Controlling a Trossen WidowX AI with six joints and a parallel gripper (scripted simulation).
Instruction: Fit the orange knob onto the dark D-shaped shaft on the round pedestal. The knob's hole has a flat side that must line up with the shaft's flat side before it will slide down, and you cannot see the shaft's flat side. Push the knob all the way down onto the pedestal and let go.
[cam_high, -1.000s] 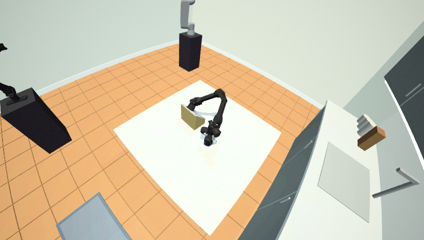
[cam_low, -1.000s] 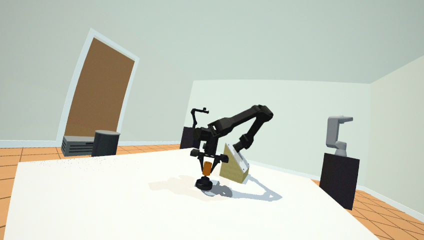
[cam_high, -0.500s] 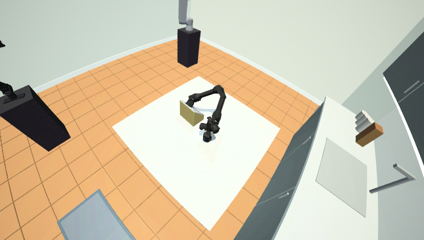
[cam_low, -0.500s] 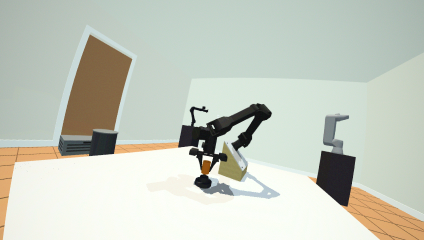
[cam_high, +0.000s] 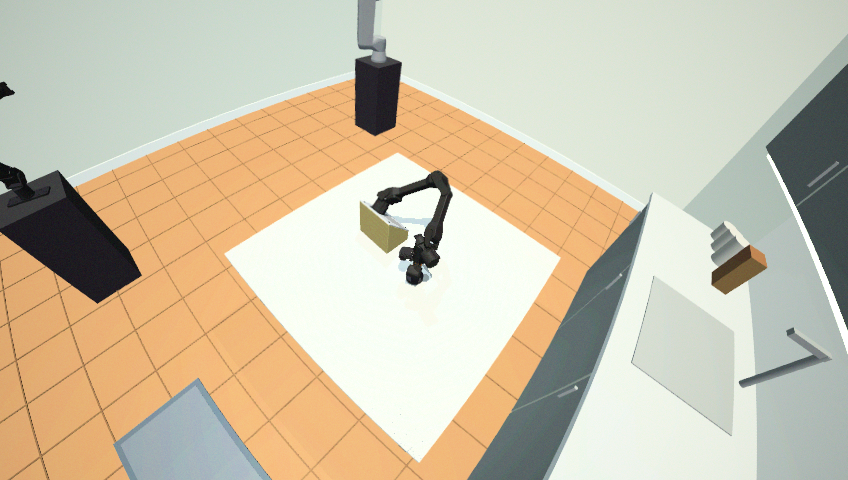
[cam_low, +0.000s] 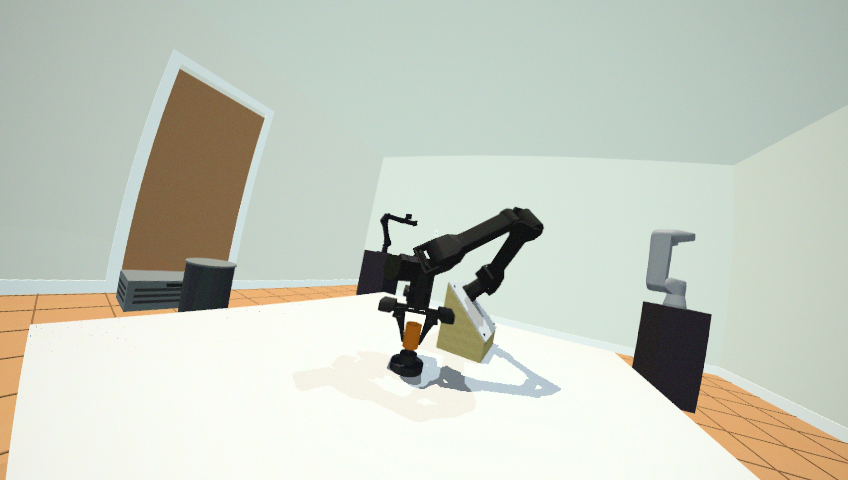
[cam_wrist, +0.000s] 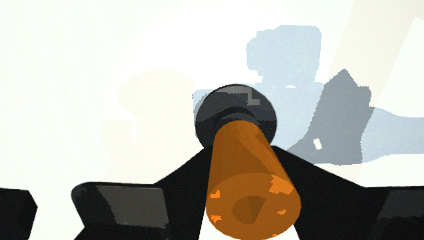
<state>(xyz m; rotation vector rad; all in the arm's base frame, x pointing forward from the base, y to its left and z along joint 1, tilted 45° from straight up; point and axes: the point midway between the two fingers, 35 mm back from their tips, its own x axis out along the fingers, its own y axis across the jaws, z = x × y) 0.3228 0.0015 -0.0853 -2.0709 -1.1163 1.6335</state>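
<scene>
The orange knob lies 2 cm above my gripper tip. Round my gripper tip: dark round pedestal (4 cm below).
</scene>
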